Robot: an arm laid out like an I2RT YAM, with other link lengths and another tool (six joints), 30 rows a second.
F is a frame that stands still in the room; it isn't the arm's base.
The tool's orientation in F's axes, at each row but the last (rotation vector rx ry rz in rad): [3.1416, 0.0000, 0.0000]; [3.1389, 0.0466, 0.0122]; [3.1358, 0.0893, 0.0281]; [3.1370, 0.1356, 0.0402]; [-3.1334, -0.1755, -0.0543]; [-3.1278, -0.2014, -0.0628]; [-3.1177, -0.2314, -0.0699]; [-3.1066, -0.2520, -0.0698]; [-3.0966, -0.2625, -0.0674]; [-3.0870, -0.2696, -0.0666]
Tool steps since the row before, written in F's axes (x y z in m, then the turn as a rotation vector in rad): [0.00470, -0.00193, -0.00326, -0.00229, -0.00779, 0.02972]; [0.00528, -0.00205, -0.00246, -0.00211, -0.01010, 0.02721]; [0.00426, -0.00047, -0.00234, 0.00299, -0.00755, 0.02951]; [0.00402, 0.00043, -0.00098, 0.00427, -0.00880, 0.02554]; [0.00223, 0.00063, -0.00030, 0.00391, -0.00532, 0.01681]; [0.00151, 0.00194, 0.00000, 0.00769, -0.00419, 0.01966]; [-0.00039, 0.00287, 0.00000, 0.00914, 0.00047, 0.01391]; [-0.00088, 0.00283, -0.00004, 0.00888, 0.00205, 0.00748]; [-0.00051, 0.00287, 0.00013, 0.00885, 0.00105, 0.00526]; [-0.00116, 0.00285, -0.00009, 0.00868, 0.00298, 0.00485]
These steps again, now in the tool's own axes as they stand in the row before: [0.00470, 0.00193, 0.00326, -0.00229, 0.00779, -0.02972]; [0.00520, 0.00220, 0.00251, -0.00220, 0.01010, -0.02720]; [0.00418, 0.00070, 0.00242, 0.00308, 0.00785, -0.02942]; [0.00402, -0.00008, 0.00108, 0.00414, 0.00920, -0.02542]; [0.00227, -0.00038, 0.00038, 0.00387, 0.00571, -0.01669]; [0.00174, -0.00173, 0.00008, 0.00788, 0.00506, -0.01938]; [0.00004, -0.00290, 0.00003, 0.00973, 0.00073, -0.01349]; [-0.00042, -0.00293, 0.00008, 0.00943, -0.00074, -0.00703]; [-0.00002, -0.00292, -0.00005, 0.00913, 0.00031, -0.00486]; [-0.00065, -0.00300, 0.00017, 0.00928, -0.00161, -0.00437]
